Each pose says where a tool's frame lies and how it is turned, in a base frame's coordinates. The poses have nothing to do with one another.
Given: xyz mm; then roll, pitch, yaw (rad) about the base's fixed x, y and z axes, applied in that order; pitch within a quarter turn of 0, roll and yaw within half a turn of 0.
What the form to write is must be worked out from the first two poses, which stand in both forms.
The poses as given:
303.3, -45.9, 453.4, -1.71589, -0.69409, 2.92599
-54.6, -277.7, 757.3, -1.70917, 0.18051, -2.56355
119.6, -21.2, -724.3, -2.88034, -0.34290, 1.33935
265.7, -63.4, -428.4, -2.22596, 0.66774, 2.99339
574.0, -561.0, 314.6, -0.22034, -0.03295, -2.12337
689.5, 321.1, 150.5, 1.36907, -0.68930, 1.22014
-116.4, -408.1, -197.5, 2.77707, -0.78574, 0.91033
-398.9, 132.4, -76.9, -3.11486, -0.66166, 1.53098
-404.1, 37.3, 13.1, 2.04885, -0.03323, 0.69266
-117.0, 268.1, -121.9, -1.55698, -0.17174, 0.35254
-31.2, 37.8, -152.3, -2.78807, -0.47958, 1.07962
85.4, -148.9, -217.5, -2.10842, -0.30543, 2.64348
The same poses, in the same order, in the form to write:
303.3, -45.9, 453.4, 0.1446, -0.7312, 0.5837, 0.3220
-54.6, -277.7, 757.3, -0.1574, 0.7369, -0.6074, 0.2515
119.6, -21.2, -724.3, -0.7522, -0.6238, -0.0530, 0.2056
265.7, -63.4, -428.4, 0.2072, 0.8344, -0.4382, 0.2622
574.0, -561.0, 314.6, -0.0679, 0.0880, -0.8686, 0.4828
689.5, 321.1, 150.5, 0.6377, 0.1264, 0.5929, 0.4752
-116.4, -408.1, -197.5, -0.8465, -0.3371, -0.4118, 0.0151
-398.9, 132.4, -76.9, -0.6789, -0.6584, -0.2254, 0.2342
-404.1, 37.3, 13.1, 0.8065, 0.2819, 0.1897, 0.4839
-117.0, 268.1, -121.9, -0.6781, -0.1828, 0.0651, 0.7089
-31.2, 37.8, -152.3, -0.7988, -0.5273, -0.1128, 0.2667
85.4, -148.9, -217.5, -0.1390, -0.8514, 0.4405, 0.2485

